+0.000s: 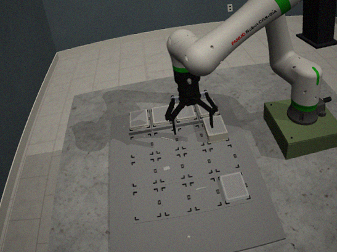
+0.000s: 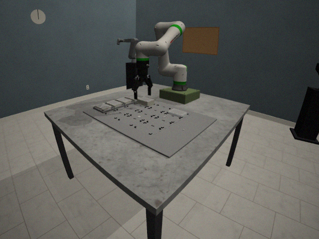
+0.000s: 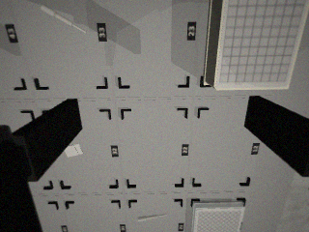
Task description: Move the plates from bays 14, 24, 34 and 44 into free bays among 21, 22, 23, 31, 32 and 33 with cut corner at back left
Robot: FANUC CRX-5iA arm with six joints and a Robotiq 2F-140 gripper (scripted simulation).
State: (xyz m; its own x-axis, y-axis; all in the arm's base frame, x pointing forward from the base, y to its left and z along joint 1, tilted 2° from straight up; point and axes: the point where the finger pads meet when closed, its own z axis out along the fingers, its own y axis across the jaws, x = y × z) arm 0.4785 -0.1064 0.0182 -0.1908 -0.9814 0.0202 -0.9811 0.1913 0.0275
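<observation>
The white pointed piece is 6 cm ahead of my hand, 22 cm to the left of it and 10 cm below it. Also, from my hand: sealed deep-well block (11 cm behind, 5 cm to the right, 8 cm below).
</observation>
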